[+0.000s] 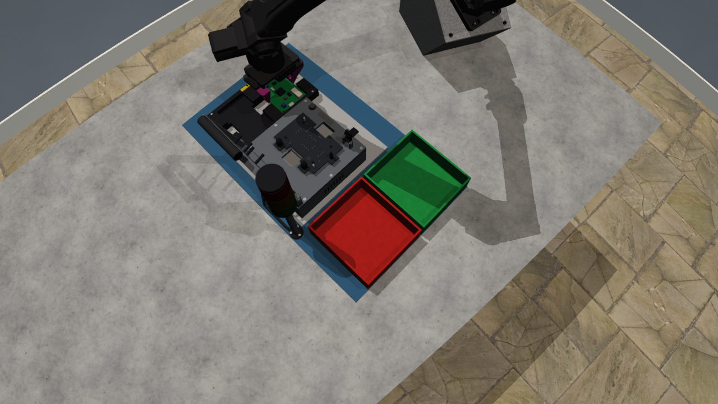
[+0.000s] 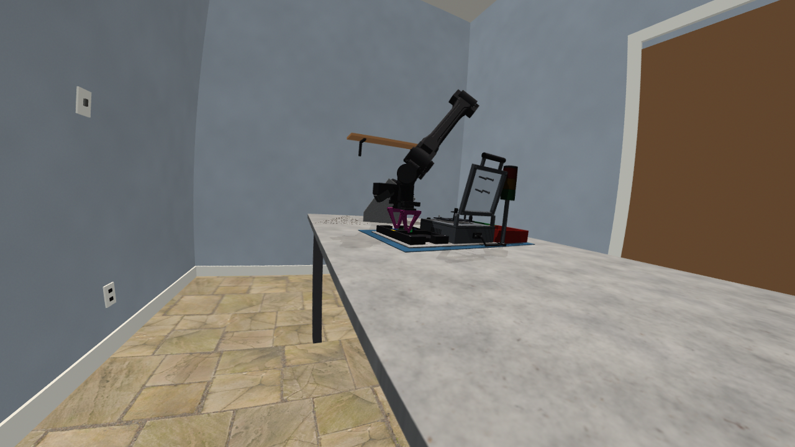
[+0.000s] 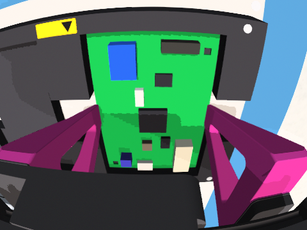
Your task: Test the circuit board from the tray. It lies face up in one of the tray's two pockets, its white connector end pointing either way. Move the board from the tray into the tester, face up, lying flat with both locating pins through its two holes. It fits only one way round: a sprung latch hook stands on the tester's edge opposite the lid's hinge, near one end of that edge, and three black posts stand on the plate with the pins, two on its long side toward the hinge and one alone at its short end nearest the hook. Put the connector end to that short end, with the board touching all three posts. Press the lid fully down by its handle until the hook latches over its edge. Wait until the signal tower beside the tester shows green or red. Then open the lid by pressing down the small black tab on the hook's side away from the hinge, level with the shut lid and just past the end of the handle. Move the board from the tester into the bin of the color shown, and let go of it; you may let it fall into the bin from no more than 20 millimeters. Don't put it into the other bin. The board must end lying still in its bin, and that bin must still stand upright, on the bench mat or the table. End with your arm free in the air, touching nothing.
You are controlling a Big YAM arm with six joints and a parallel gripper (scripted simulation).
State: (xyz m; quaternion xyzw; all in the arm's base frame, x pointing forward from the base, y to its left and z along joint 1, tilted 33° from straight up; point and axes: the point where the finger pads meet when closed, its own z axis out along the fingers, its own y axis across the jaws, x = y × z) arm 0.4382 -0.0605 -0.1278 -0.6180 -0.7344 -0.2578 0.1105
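My gripper is now right at the green circuit board. Also, from my hand: clear lid (140 mm ahead, 210 mm to the left, 160 mm above); then tester plate (30 mm ahead, 190 mm to the left, 50 mm above); then latch hook (50 mm behind, 220 mm to the left, 60 mm above).
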